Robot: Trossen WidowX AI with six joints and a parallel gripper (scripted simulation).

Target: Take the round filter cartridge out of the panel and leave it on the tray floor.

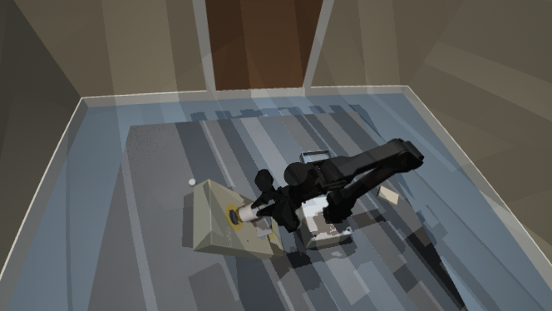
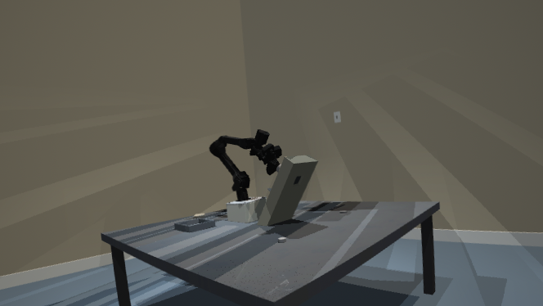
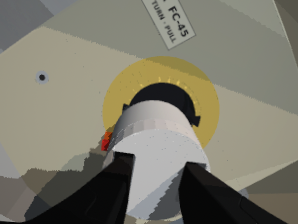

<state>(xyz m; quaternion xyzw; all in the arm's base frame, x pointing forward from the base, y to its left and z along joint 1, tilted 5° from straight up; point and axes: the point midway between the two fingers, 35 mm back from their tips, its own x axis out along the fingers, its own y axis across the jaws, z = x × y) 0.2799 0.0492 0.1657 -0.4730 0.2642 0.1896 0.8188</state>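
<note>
The beige service panel lies 20 mm ahead of my gripper tip and 110 mm below it. Also, from my gripper tip: tan card (640 mm behind, 160 mm to the right, 260 mm below); then dark tray (330 mm behind, 330 mm to the right, 250 mm below); then grey filter cartridge (10 mm ahead, 10 mm below).
</note>
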